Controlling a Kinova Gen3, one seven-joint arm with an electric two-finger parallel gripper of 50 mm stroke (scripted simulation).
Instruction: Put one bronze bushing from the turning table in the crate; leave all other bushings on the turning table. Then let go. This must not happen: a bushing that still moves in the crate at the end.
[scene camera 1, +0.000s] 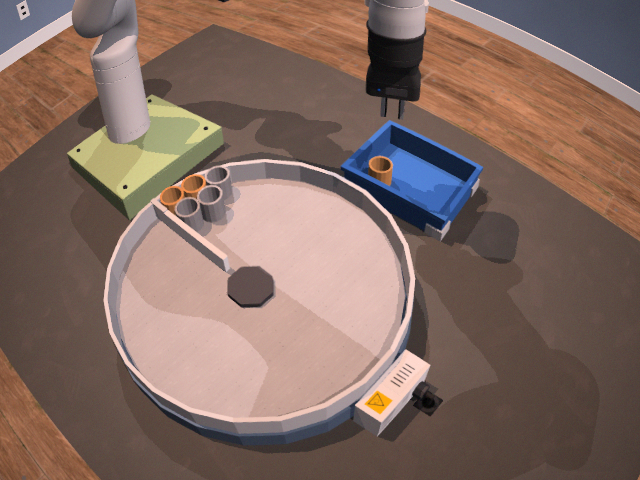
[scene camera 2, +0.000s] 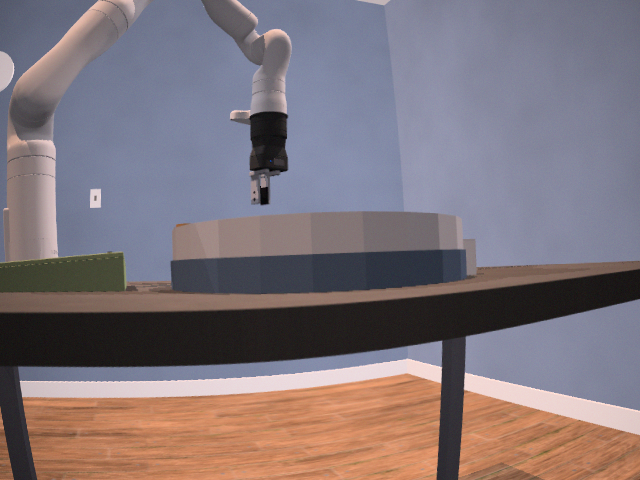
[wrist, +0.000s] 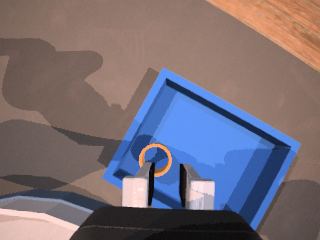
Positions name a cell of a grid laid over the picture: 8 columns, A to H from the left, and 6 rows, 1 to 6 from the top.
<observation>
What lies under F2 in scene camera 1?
My gripper.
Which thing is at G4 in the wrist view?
A blue crate.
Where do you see a round turning table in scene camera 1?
D4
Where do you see my gripper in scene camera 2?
D3
</observation>
